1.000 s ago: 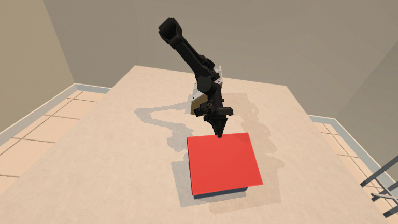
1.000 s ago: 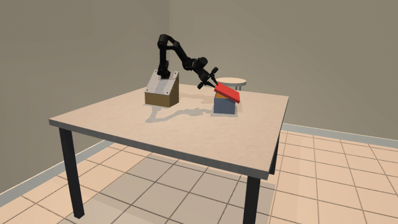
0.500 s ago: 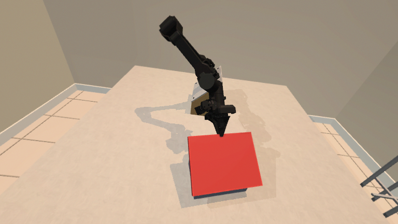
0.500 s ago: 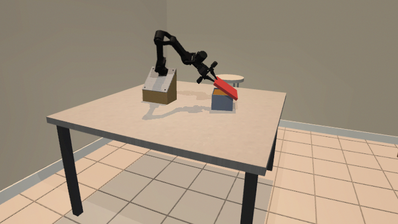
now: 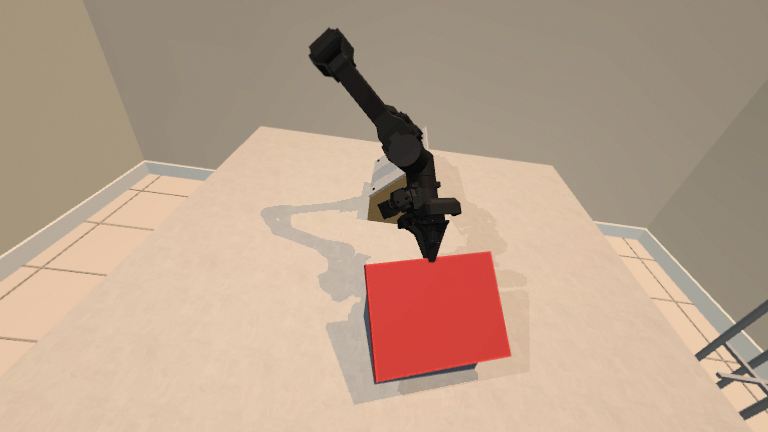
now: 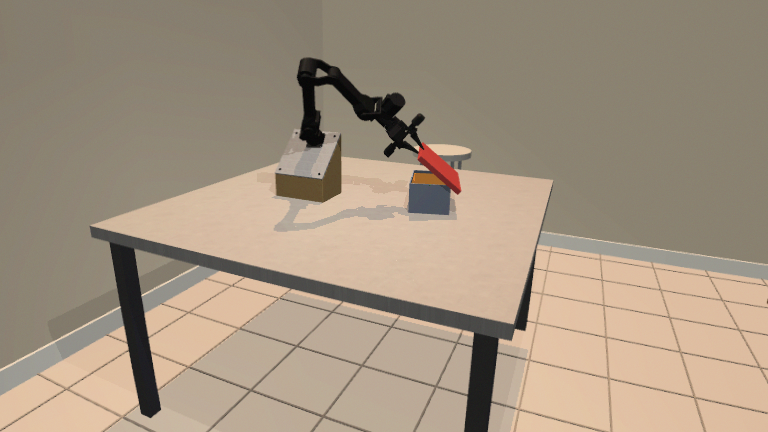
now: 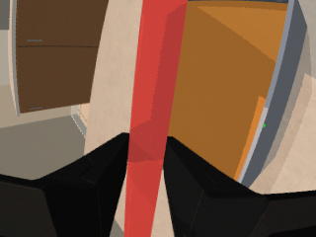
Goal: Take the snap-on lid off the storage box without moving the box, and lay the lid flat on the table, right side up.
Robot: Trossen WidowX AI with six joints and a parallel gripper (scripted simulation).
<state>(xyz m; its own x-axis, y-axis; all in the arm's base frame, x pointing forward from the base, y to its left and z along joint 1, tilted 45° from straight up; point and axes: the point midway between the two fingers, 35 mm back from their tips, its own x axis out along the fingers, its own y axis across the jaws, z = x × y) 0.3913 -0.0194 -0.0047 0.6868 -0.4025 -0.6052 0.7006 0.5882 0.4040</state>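
Right now the red lid is 60 mm ahead of my gripper tip, 50 mm below it and 20 mm to the left of it. Also, from my gripper tip: storage box 140 mm below, 40 mm ahead.
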